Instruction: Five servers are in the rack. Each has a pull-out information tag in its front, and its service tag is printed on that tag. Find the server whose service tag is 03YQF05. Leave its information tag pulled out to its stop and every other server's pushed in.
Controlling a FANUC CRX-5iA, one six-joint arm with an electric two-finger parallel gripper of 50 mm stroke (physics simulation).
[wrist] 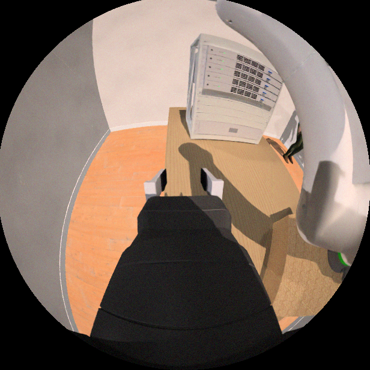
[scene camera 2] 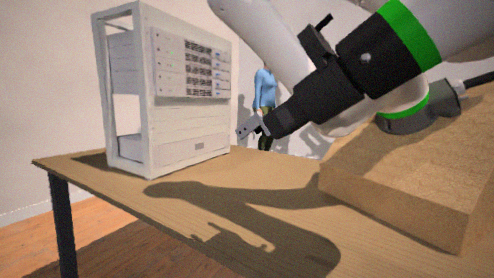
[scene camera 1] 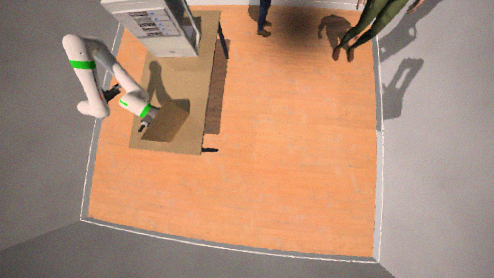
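Where they show: gripper, between the fingertips: (scene camera 2: 247, 132) (scene camera 1: 120, 84); arm's base, origin of its link: (scene camera 2: 405, 115) (scene camera 1: 155, 115).
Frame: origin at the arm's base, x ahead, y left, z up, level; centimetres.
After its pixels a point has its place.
Note:
The pale rack (scene camera 1: 172, 51) {x 74.4, y 15.2, z -18.6 cm} (scene camera 2: 144, 125) {x 74.0, y 41.0, z -7.1 cm} (wrist: 225, 124) stands upright on the table. Five flat servers (scene camera 1: 150, 24) {x 72.5, y 13.0, z 14.5 cm} (scene camera 2: 172, 65) {x 71.3, y 30.6, z 14.5 cm} (wrist: 222, 70) are stacked in its upper part, with dark vent grilles and small blue marks at the right of their fronts. No printing on an information tag is readable, and I cannot tell how far any tag is pulled out. My gripper (scene camera 1: 118, 88) {x 25.5, y 46.6, z -2.9 cm} (scene camera 2: 248, 129) {x 25.5, y 46.6, z -2.9 cm} (wrist: 183, 175) is open and empty. It is in the air in front of the rack, apart from it, with its two fingers spread in the wrist view.
The table (scene camera 1: 197, 100) {x 26.8, y -19.5, z -27.6 cm} (scene camera 2: 265, 161) {x 52.2, y -8.7, z -27.6 cm} (wrist: 250, 160) carries a wooden block (scene camera 1: 167, 120) {x -1.9, y -8.1, z -4.6 cm} (scene camera 2: 395, 175) {x 0.1, y 13.8, z -15.2 cm} (wrist: 312, 280) under the arm's base. A person in green trousers (scene camera 1: 376, 20) (scene camera 2: 265, 87) (wrist: 295, 148) stands beyond the table. Another person's dark-blue leg (scene camera 1: 263, 14) shows at the top of scene camera 1.

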